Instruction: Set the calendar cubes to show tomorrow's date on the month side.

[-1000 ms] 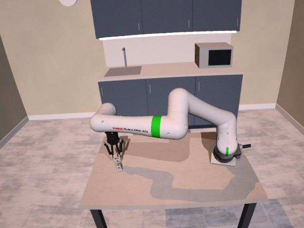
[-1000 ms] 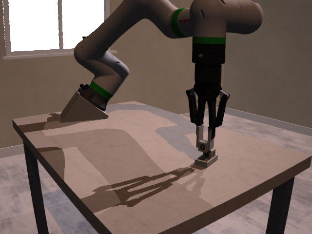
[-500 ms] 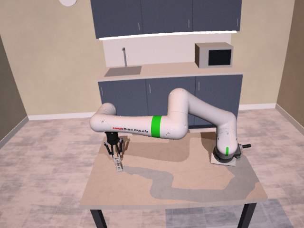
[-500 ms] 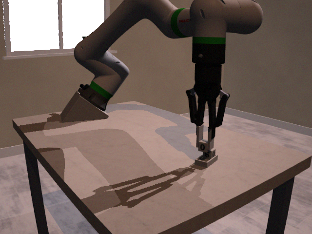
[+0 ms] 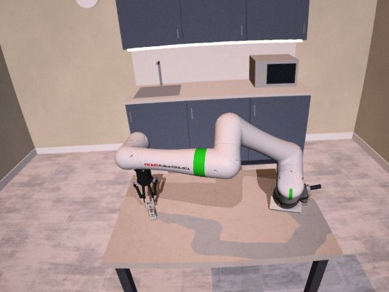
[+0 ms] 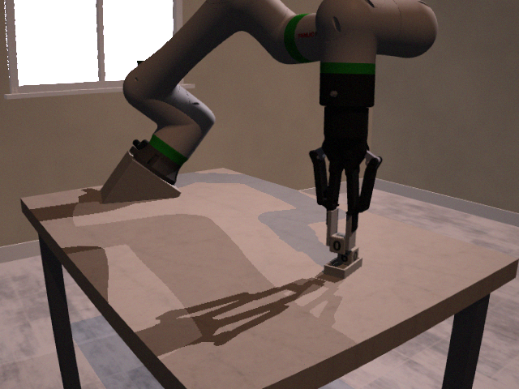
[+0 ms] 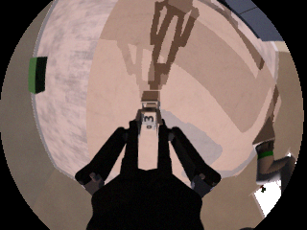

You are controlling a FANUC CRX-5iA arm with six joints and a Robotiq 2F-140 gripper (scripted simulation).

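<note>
The wooden calendar tray is 80 mm below my hand, 20 mm to the left of it and 10 mm behind it.
</note>
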